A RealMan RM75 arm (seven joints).
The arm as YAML. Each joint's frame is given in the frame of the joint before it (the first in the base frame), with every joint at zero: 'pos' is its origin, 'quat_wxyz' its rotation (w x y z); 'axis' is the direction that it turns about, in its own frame. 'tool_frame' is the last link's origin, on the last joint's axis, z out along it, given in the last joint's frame.
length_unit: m
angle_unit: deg
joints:
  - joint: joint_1
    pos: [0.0, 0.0, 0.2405]
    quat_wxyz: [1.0, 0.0, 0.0, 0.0]
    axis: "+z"
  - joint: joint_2
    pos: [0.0, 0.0, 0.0]
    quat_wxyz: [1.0, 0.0, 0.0, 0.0]
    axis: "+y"
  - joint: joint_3
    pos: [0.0, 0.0, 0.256]
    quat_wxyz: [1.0, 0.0, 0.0, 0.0]
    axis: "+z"
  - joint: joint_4
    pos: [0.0, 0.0, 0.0]
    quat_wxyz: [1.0, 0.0, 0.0, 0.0]
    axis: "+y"
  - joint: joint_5
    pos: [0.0, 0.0, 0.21]
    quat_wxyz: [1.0, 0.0, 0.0, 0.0]
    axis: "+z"
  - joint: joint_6
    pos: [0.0, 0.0, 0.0]
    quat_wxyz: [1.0, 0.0, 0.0, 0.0]
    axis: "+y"
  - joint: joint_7
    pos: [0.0, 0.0, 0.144]
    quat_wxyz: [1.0, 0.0, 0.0, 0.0]
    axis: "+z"
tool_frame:
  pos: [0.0, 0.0, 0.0]
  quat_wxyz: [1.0, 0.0, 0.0, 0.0]
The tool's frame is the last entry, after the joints.
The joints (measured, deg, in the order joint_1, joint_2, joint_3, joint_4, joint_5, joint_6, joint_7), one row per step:
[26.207, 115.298, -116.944, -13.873, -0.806, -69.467, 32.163]
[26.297, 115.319, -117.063, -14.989, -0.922, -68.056, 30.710]
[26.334, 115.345, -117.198, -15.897, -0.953, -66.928, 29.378]
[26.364, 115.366, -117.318, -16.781, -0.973, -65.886, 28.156]
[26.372, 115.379, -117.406, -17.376, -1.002, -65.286, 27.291]
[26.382, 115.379, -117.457, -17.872, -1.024, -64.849, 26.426]
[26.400, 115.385, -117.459, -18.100, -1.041, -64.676, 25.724]
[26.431, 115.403, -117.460, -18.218, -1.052, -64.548, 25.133]
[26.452, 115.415, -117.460, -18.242, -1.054, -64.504, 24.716]
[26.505, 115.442, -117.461, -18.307, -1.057, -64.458, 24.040]
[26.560, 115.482, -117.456, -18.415, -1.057, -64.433, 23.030]
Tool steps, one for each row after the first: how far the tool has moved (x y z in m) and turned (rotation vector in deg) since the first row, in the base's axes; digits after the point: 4 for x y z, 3 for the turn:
[-0.0031, 0.0027, -0.0021, 0.477, -1.363, 0.652]
[-0.0056, 0.0046, -0.0039, 0.943, -2.543, 1.221]
[-0.0081, 0.0064, -0.0054, 1.386, -3.597, 1.773]
[-0.0099, 0.0074, -0.0064, 1.705, -4.289, 2.246]
[-0.0116, 0.0082, -0.0070, 2.074, -4.936, 2.750]
[-0.0125, 0.0087, -0.0073, 2.403, -5.433, 3.156]
[-0.0131, 0.0090, -0.0075, 2.667, -5.870, 3.466]
[-0.0133, 0.0092, -0.0077, 2.855, -6.182, 3.671]
[-0.0140, 0.0095, -0.0079, 3.166, -6.651, 4.061]
[-0.0150, 0.0098, -0.0082, 3.650, -7.313, 4.656]

